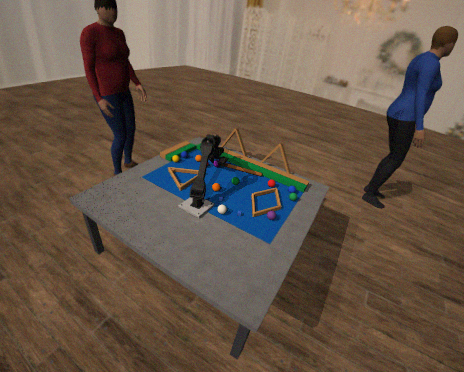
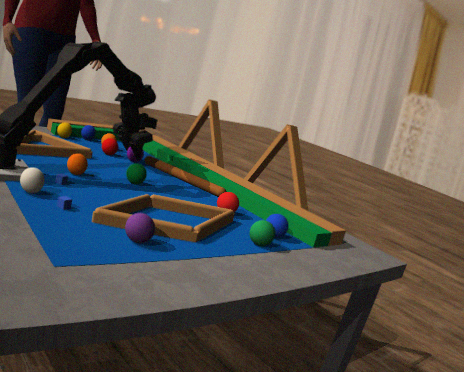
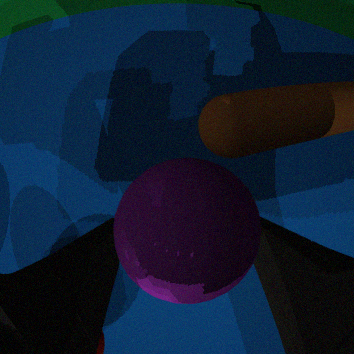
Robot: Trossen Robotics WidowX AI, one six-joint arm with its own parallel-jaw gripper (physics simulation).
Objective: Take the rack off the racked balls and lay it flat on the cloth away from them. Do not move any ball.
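Places are measured from the arm's base along level axes (x ahead, y left, z up), in metres.
Pixels of known places: gripper, between the fingertips: [image 1: 216, 164] [image 2: 134, 156] [image 3: 185, 226]; arm's base, origin of its link: [image 1: 197, 204].
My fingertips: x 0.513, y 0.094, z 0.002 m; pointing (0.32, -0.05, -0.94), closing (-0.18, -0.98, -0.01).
Observation:
For each thing: its top centre in the pictures, then the offset to it from my fingertips. Level surfaces: height alone.
- blue cloth, height of its surface: 0.016 m down
- dark purple ball, centre of its top: [image 3: 193, 255] [image 2: 137, 145] 0.001 m ahead, 0.000 m left, 0.040 m up
- triangular wooden rack, centre of its top: [image 2: 42, 137] [image 1: 180, 172] 0.267 m back, 0.170 m left, 0.014 m up
- brown rod, centre of its top: [image 2: 183, 170] [image 1: 241, 167] 0.047 m ahead, 0.189 m right, 0.013 m up
- red ball, centre of its top: [image 2: 111, 138] 0.049 m back, 0.081 m left, 0.040 m up
- green ball, centre of its top: [image 2: 138, 163] [image 1: 235, 177] 0.157 m back, 0.215 m right, 0.040 m up
My gripper [image 1: 217, 162] [image 2: 135, 146] [image 3: 185, 226] is low over the blue cloth [image 1: 269, 233] [image 2: 65, 250] near the rail, shut on a dark purple ball [image 2: 135, 153] [image 3: 187, 240], with a finger against each side. A diamond-shaped wooden rack [image 1: 253, 205] [image 2: 214, 223] lies flat with bare cloth inside. Another purple ball [image 1: 271, 215] [image 2: 140, 228] is beside its outer edge. A triangular wooden rack [image 1: 174, 180] [image 2: 55, 151] lies flat near the arm's base; no balls show inside it. Which rack the task means, I cannot tell.
A brown rod [image 1: 245, 170] [image 2: 185, 176] [image 3: 270, 117] lies along the green rail [image 2: 250, 210], close to the held ball. A red ball [image 2: 109, 146] and a green ball [image 1: 235, 181] [image 2: 136, 173] are nearby. A-shaped wooden frames [image 2: 216, 132] [image 2: 298, 170] stand behind the rail.

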